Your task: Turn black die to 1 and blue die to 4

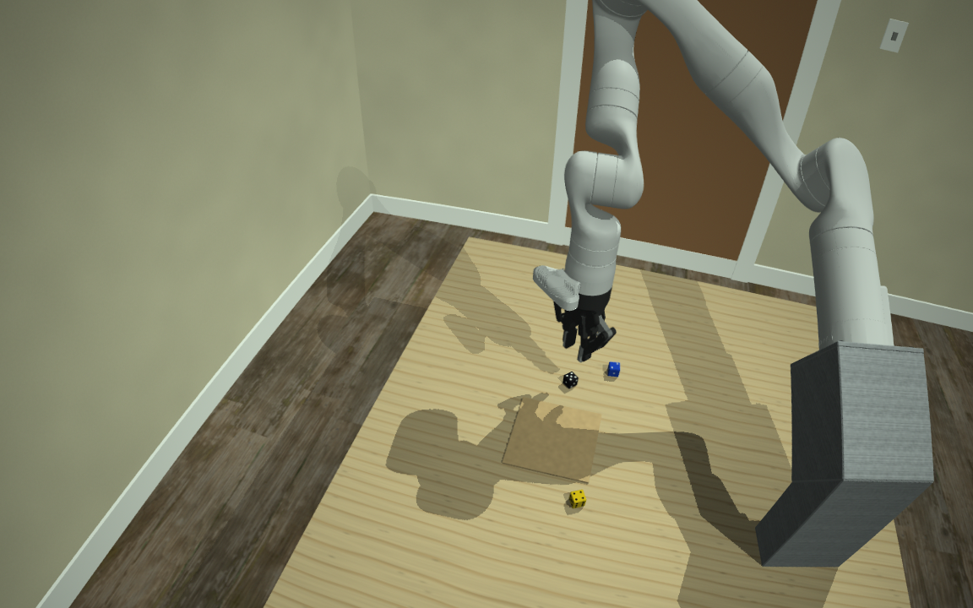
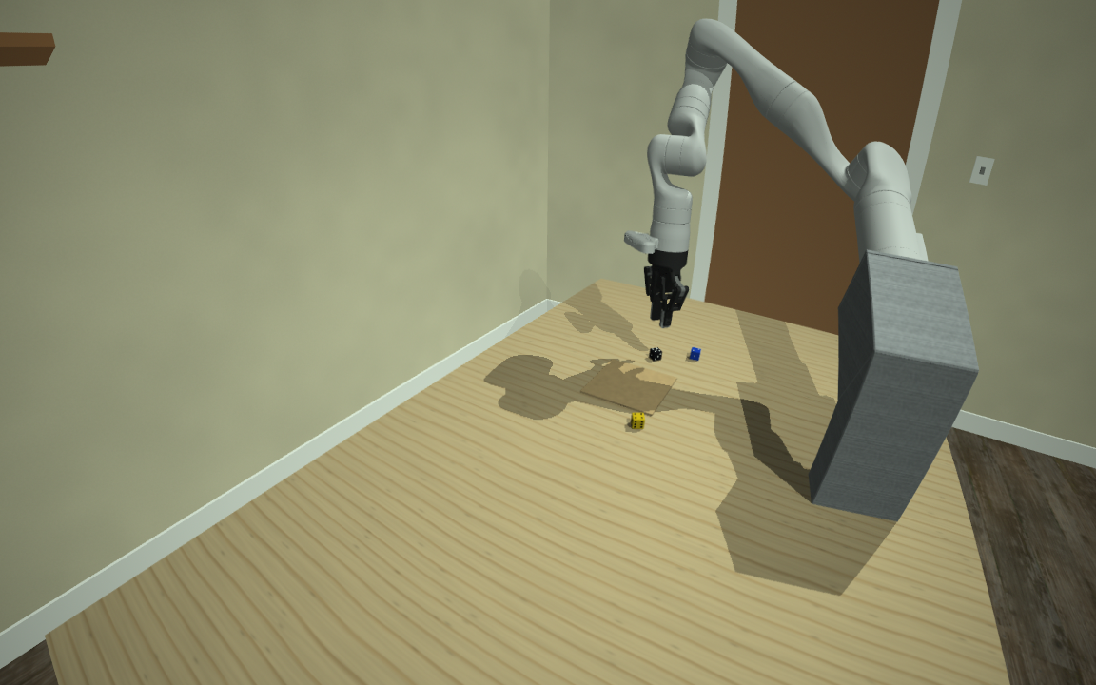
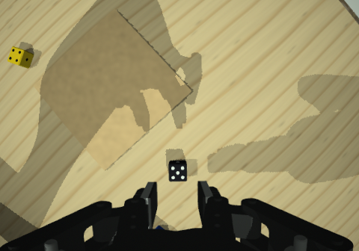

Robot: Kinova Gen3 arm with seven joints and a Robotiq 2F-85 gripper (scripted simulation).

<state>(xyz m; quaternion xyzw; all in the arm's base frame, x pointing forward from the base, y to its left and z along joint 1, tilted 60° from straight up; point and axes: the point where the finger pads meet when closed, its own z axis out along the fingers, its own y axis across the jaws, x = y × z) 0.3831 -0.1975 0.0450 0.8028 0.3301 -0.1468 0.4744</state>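
The black die lies 90 mm below my hand. The rest, counted from my hand: yellow die (240 mm to the left, 90 mm below, 30 mm behind); tan mat (130 mm to the left, 100 mm below, 20 mm ahead); blue die (90 mm below, 80 mm behind, 40 mm to the right).
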